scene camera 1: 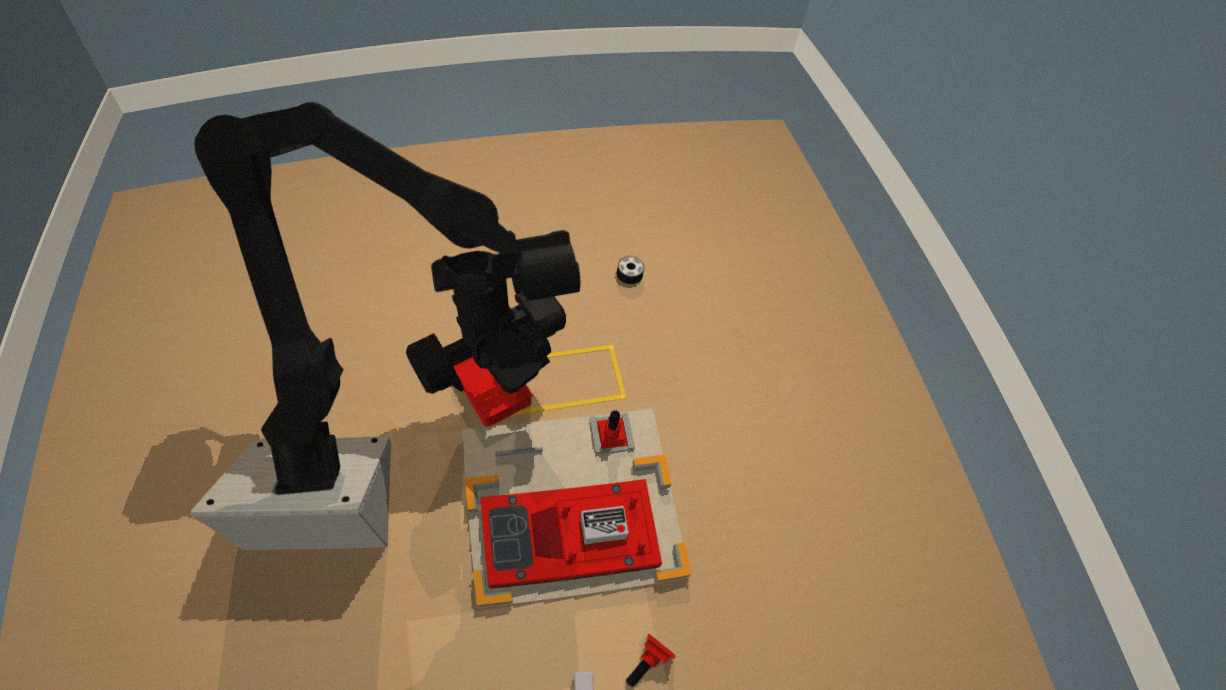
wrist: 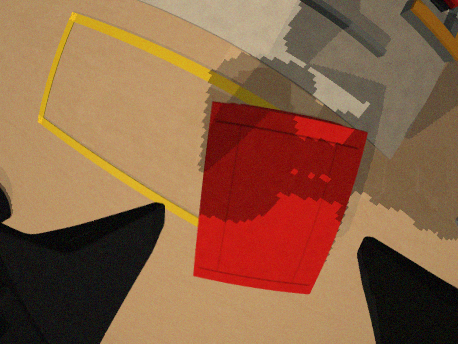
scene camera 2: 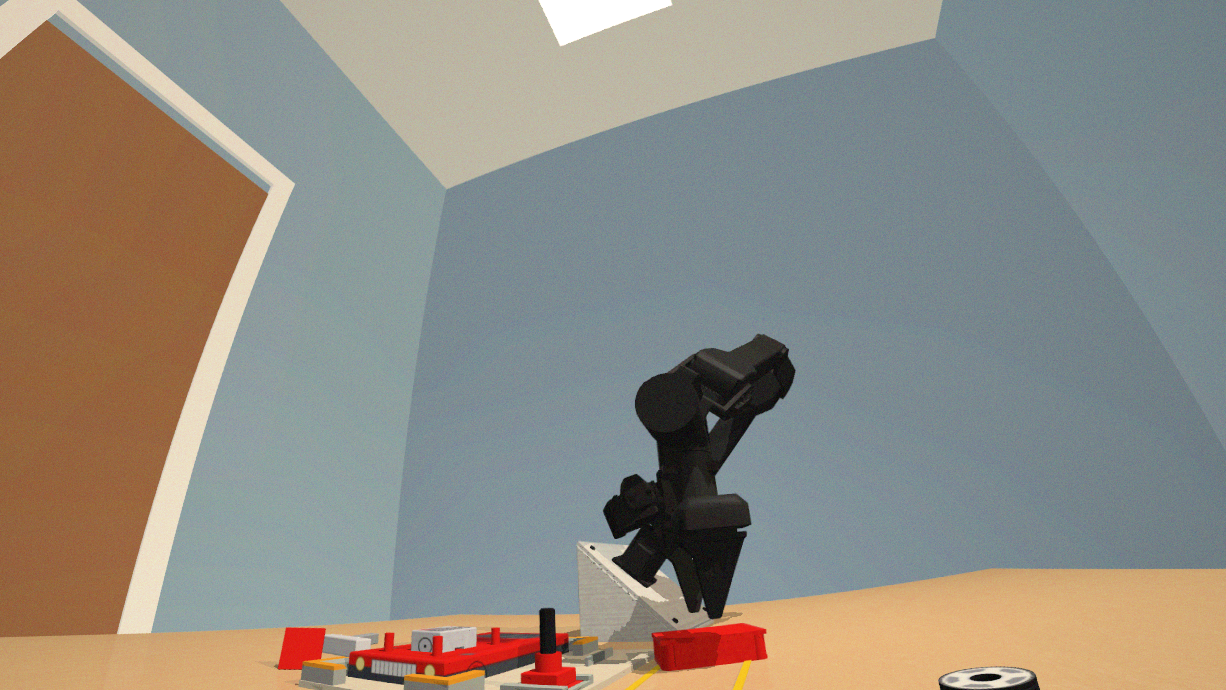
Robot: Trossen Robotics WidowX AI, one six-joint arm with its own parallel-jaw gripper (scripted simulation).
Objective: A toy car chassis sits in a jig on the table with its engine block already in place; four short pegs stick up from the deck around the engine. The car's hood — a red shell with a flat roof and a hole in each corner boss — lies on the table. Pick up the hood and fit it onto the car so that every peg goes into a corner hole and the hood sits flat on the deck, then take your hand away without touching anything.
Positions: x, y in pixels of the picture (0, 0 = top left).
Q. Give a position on a grey engine block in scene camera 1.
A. At 609, 524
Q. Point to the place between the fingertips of my gripper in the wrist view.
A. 267, 232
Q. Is my gripper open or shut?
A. Open.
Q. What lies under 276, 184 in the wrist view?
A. A red hood.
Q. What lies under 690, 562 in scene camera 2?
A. My gripper.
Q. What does my gripper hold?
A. Nothing.
